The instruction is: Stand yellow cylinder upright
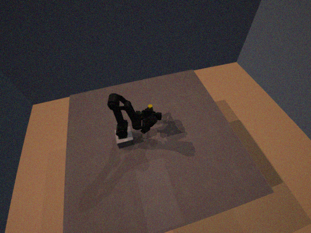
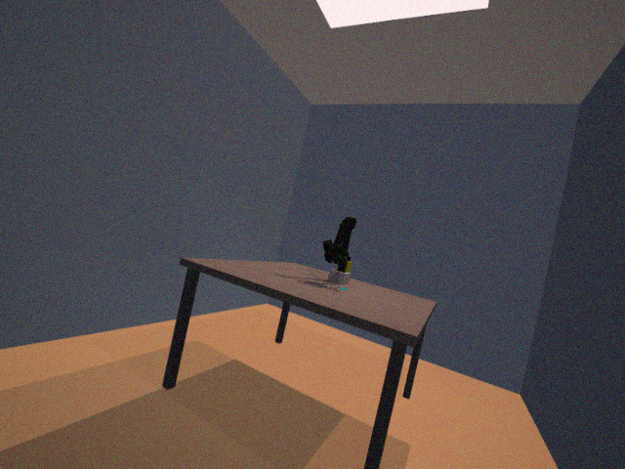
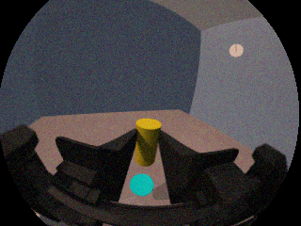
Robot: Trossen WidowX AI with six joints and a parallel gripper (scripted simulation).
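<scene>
The cyan circle lies 16 cm below my gripper tip. The rest, counted from my gripper tip: yellow tall cylinder 2 cm below.
</scene>
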